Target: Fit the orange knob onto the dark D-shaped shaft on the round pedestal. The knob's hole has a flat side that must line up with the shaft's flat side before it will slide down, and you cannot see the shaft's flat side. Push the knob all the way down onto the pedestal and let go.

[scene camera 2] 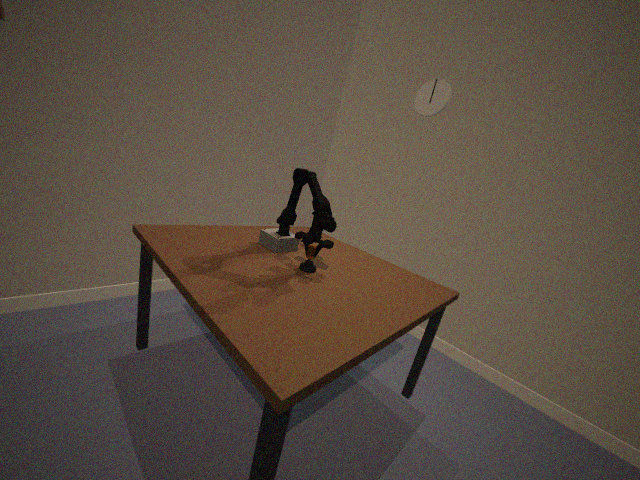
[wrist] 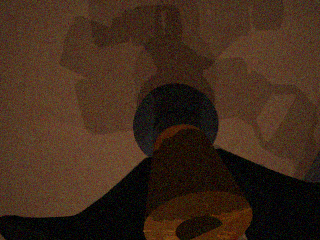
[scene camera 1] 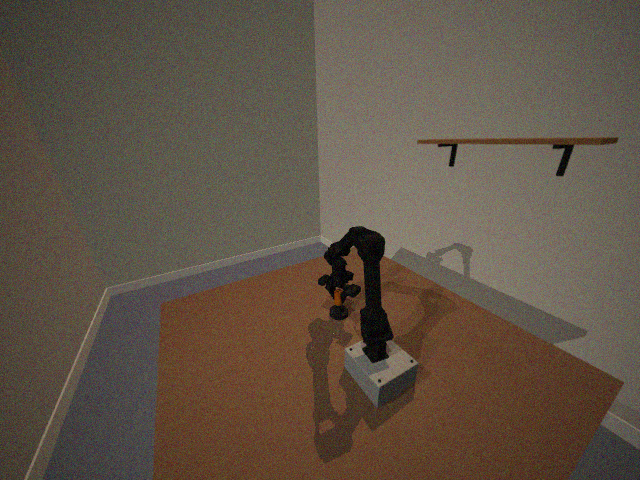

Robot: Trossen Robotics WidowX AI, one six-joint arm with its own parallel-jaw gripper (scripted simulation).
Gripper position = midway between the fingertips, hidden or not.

Note:
The gripper (scene camera 1: 338, 301) holds an orange knob.
The gripper is seen too in the wrist view (wrist: 183, 159).

